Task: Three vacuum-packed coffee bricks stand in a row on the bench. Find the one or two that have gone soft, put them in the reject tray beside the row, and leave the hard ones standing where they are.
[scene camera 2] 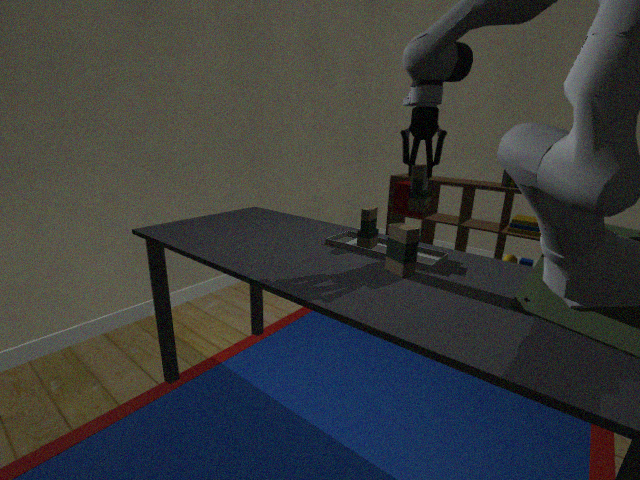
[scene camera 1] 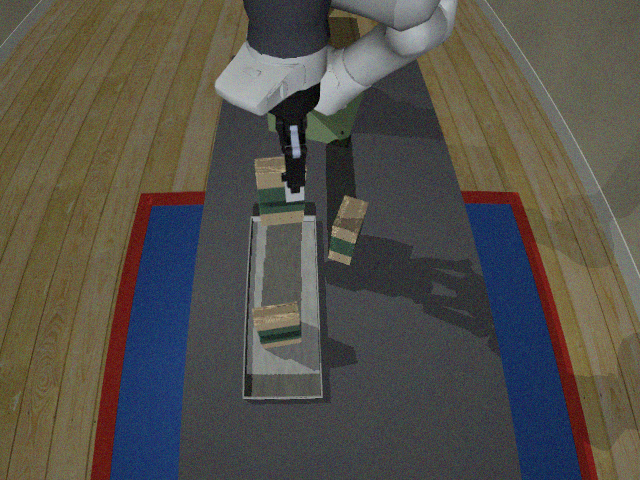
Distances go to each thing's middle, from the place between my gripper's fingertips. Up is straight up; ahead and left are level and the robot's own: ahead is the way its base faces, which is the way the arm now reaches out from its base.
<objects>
The pale reject tray (scene camera 1: 282, 267) lies 220 mm below my hand, 120 mm ahead of it and 20 mm to the right of it.
</objects>
